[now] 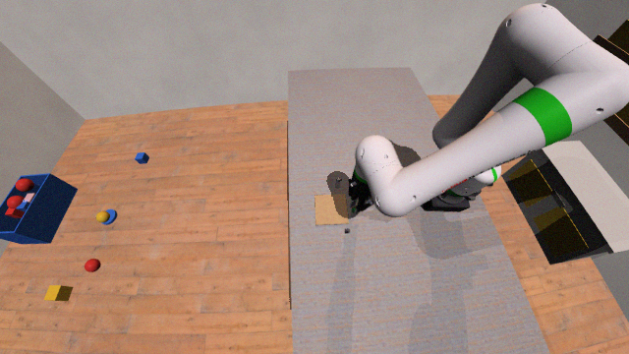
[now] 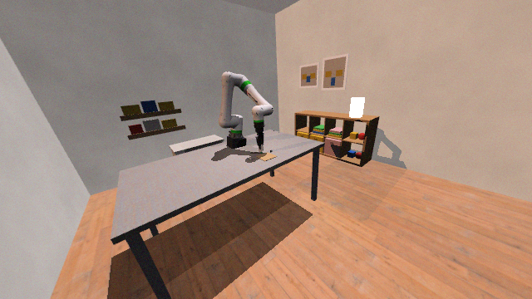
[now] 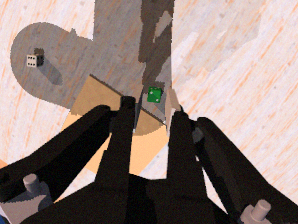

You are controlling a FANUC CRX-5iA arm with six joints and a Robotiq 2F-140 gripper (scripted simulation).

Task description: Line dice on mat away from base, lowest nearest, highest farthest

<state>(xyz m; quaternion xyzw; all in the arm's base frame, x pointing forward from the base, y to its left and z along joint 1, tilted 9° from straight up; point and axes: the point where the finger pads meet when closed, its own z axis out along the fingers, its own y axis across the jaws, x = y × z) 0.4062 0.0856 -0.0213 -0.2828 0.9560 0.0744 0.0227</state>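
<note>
My hand is 50 mm above the green die. Round my hand: black die: 90 mm to the left, 50 mm below, 30 mm ahead; then tan mat: 100 mm ahead, 50 mm below; then white die: 150 mm to the right, 70 mm ahead, 50 mm below.
</note>
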